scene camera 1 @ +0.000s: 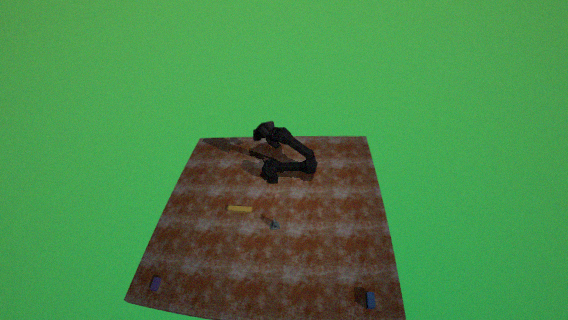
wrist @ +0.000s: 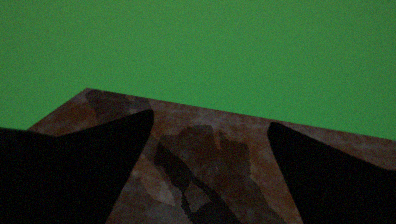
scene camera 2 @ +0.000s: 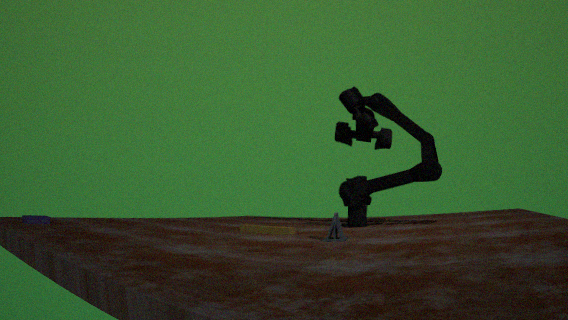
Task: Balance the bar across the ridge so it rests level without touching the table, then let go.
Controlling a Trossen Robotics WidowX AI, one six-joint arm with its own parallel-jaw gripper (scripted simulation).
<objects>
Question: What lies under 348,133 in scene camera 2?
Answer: My gripper.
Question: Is my gripper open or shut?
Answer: Open.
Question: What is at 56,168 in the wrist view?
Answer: My gripper.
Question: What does my gripper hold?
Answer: Nothing.
</objects>
